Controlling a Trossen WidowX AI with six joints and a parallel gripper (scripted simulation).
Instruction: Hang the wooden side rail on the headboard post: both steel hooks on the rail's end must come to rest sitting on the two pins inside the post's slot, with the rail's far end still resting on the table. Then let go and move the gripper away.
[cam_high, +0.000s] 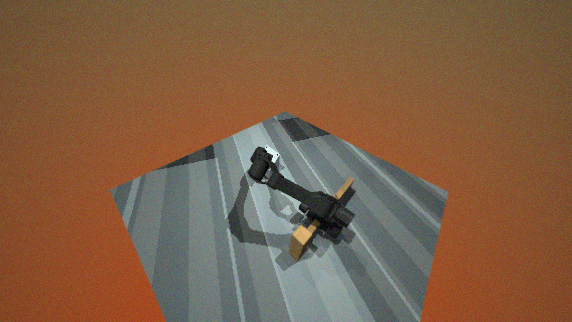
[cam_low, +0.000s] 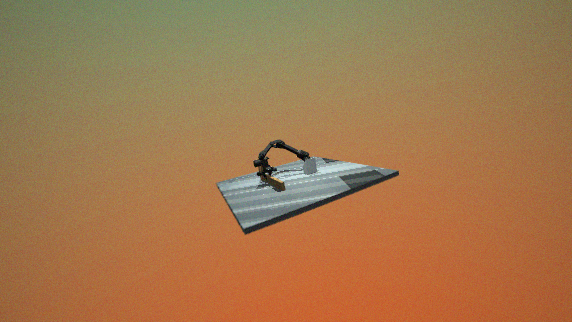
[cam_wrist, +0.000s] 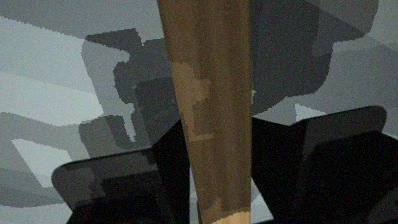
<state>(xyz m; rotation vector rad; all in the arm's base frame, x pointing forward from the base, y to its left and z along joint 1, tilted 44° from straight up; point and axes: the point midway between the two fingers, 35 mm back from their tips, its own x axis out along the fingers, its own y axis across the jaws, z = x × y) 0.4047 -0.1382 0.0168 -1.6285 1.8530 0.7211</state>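
Now: the headboard post 1 cm behind my gripper tip, 14 cm to the right of it and 7 cm above it.
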